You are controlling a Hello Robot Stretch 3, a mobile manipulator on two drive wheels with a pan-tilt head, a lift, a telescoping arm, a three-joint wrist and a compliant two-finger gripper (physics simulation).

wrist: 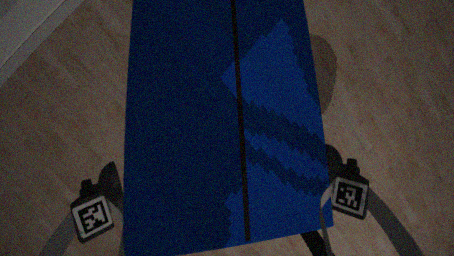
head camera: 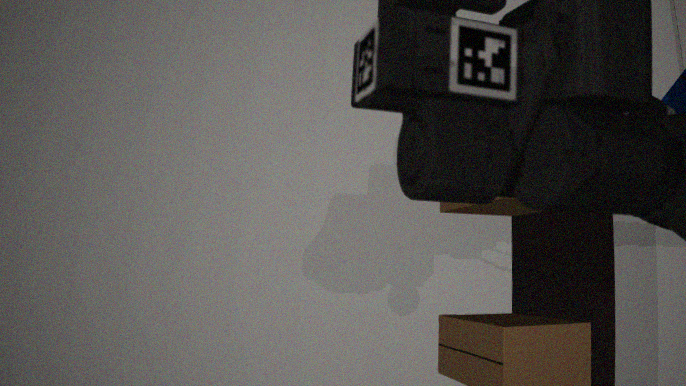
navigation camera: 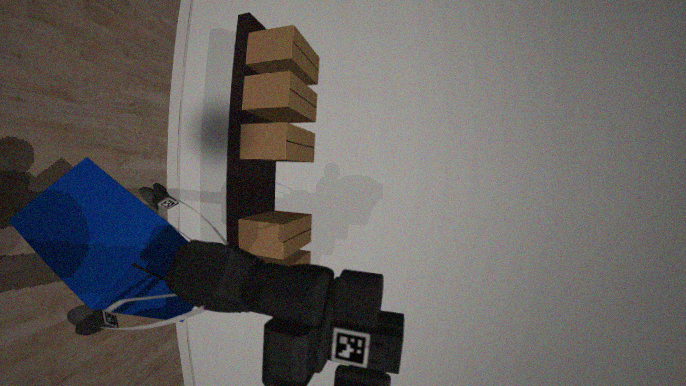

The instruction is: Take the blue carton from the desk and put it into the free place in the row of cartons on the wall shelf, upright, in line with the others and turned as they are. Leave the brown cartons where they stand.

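Frame: origin at the robot's base, x ahead, y left, z up, level; metres.
Seen in the pictures: gripper, fingertip midpoint: [navigation camera: 113, 250].
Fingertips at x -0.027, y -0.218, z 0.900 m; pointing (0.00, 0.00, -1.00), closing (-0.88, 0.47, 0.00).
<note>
Offsets run from my fingertips to a thing's top centre. Level surfaces: height alone.
The blue carton [head camera: 677, 95] [navigation camera: 100, 225] [wrist: 180, 110] is held off the shelf, turned at an angle to the row in the navigation view. My gripper [navigation camera: 121, 256] [wrist: 223, 172] is shut on it, one finger at each side. The dark wall shelf @[0.210 m down] [head camera: 562, 265] [navigation camera: 251, 185] runs up and down the navigation view. The free place lies between a group of three brown cartons, the nearest of them a brown carton @[0.295 m ahead, 0.621 m right, 0.030 m down] [navigation camera: 263, 142], and another brown carton @[0.034 m back, 0.666 m right, 0.030 m down] [navigation camera: 260, 237]; one more beyond it is partly hidden by my wrist. The gripper's fingers do not show in the head view.
In the head view my dark wrist [head camera: 465, 150] covers part of the shelf; a brown carton [head camera: 547, 352] stands below it and a sliver of another brown carton [head camera: 470, 207] shows under it. The pale wall [head camera: 150, 200] [navigation camera: 500, 150] lies behind. Wooden floor @[0.900 m down] [navigation camera: 100, 75] [wrist: 400, 75] shows around the blue carton.
</note>
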